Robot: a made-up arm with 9 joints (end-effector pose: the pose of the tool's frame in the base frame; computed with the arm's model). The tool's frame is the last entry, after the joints.
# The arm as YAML. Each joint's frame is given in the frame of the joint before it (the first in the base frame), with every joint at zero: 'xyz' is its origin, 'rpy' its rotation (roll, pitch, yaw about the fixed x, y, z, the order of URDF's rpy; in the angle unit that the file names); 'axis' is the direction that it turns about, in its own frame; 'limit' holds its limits. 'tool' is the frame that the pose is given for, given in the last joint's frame.
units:
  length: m
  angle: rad
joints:
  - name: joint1
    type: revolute
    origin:
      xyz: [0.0, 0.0, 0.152]
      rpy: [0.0, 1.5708, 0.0]
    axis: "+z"
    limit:
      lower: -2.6
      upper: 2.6
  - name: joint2
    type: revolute
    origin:
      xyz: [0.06, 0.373, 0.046]
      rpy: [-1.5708, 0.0, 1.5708]
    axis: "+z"
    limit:
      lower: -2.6
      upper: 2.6
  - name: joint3
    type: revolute
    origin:
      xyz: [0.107, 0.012, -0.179]
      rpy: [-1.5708, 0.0, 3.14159]
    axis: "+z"
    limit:
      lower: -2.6
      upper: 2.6
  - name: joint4
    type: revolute
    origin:
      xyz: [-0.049, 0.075, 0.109]
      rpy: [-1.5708, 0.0, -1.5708]
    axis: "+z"
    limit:
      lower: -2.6
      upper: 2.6
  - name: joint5
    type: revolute
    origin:
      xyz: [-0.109, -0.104, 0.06]
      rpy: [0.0, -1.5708, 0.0]
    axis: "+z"
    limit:
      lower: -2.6
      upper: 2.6
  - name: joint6
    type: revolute
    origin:
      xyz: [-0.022, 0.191, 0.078]
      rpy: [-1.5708, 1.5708, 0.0]
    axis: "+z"
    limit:
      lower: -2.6
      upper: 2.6
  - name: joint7
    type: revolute
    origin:
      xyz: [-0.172, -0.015, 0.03]
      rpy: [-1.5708, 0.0, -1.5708]
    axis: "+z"
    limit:
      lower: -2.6
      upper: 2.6
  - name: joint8
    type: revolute
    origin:
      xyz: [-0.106, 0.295, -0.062]
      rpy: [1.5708, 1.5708, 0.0]
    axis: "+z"
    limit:
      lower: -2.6
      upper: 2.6
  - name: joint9
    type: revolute
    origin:
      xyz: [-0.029, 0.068, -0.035]
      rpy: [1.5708, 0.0, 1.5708]
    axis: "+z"
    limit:
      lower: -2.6
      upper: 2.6
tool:
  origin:
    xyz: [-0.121, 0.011, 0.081]
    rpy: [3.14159, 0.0, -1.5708]
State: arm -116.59 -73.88 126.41 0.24 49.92 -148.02 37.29 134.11 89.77
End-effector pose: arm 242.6 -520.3 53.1 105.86 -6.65 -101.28
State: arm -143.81 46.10 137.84 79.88 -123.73 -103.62 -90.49 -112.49 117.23
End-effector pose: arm 37.3 -1052.6 -472.9 -33.22 -81.12 140.64
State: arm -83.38 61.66 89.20 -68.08 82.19 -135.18 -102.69 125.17 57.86
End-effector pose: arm -693.7 144.7 -580.0 50.20 -140.27 46.47
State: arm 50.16 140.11 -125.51 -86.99 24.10 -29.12 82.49 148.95 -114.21
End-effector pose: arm 176.7 701.6 70.3 -130.40 51.24 -43.61
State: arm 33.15 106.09 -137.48 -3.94 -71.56 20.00 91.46 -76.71 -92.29
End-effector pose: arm 128.7 56.7 720.2 -29.37 121.16 52.16
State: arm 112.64 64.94 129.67 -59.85 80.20 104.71 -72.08 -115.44 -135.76
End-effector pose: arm -12.5 178.1 770.1 -40.06 108.56 -31.80
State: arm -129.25 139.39 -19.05 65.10 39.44 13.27 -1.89 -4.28 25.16
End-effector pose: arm -489.0 -678.2 -277.4 -45.45 57.07 38.00
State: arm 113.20 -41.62 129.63 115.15 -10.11 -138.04 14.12 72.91 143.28
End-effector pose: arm 22.2 187.3 565.1 -10.59 15.76 5.78
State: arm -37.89 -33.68 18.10 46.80 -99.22 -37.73 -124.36 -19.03 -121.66
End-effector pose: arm 457.2 -493.2 -389.8 -37.06 -15.48 67.37
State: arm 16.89 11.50 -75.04 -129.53 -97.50 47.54 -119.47 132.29 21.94
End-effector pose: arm -180.6 -63.9 96.5 145.37 -67.72 -38.43
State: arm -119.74 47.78 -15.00 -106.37 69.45 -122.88 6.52 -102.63 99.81
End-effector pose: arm 256.5 -725.2 124.2 31.89 -24.95 -77.62
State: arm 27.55 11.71 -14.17 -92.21 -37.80 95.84 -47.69 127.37 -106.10
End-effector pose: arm 49.0 532.9 -89.3 140.21 -82.60 -28.98
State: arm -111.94 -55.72 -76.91 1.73 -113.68 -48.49 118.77 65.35 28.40
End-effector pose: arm -181.2 199.8 -159.7 -38.89 41.23 35.39
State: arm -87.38 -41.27 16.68 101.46 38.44 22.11 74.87 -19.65 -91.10
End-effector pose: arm 710.4 -149.4 -19.8 -151.76 29.38 78.09
